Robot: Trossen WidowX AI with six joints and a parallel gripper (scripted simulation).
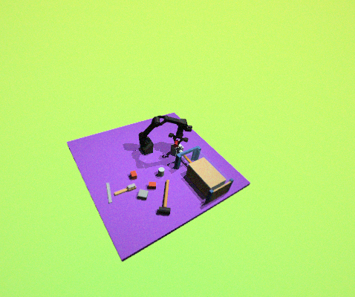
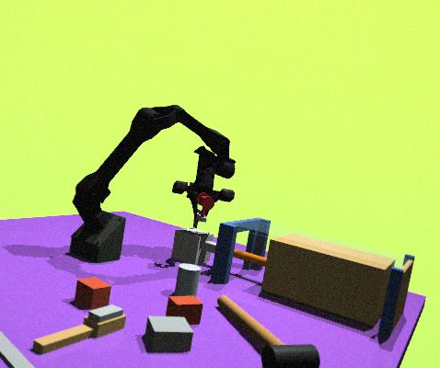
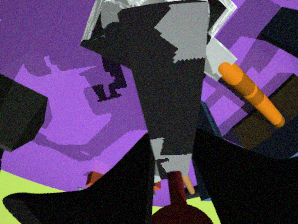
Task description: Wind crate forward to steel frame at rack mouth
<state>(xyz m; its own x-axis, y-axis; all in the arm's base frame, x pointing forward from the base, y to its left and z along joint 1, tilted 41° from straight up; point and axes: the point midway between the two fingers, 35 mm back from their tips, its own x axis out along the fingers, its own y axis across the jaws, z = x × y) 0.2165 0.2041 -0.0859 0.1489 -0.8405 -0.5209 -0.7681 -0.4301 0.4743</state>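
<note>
Now: the red knob 50 mm above my gripper tip, 30 mm to the right of it and 20 mm ahead of it. From my gripper tip the other things lie so: grey winch 110 mm below, 50 mm behind, 40 mm to the left; then grey block 490 mm to the right, 260 mm ahead, 130 mm below; then winch handle 20 mm above.
</note>
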